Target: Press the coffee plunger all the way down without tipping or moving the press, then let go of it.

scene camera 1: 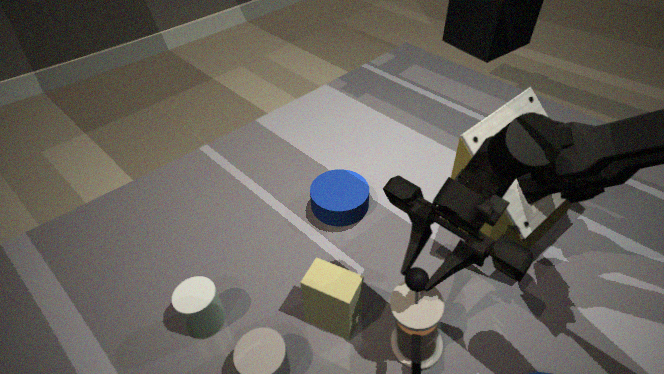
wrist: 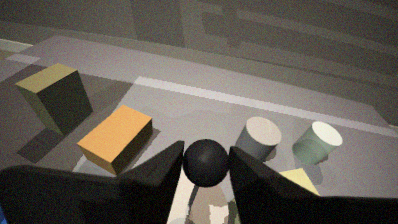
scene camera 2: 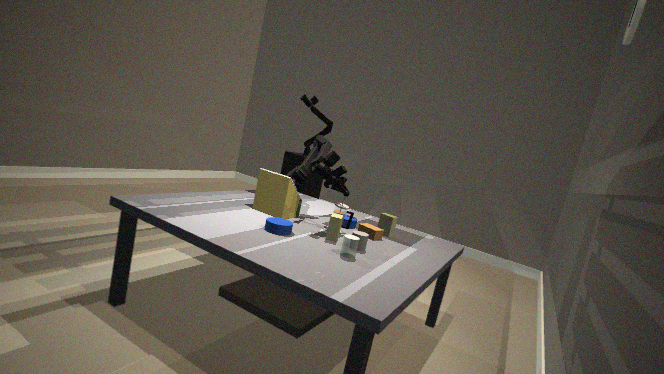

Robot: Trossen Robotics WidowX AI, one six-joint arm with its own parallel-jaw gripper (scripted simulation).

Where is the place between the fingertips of my gripper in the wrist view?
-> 206,150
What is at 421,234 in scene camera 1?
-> My gripper.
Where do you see a pale green cylinder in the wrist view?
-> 320,139
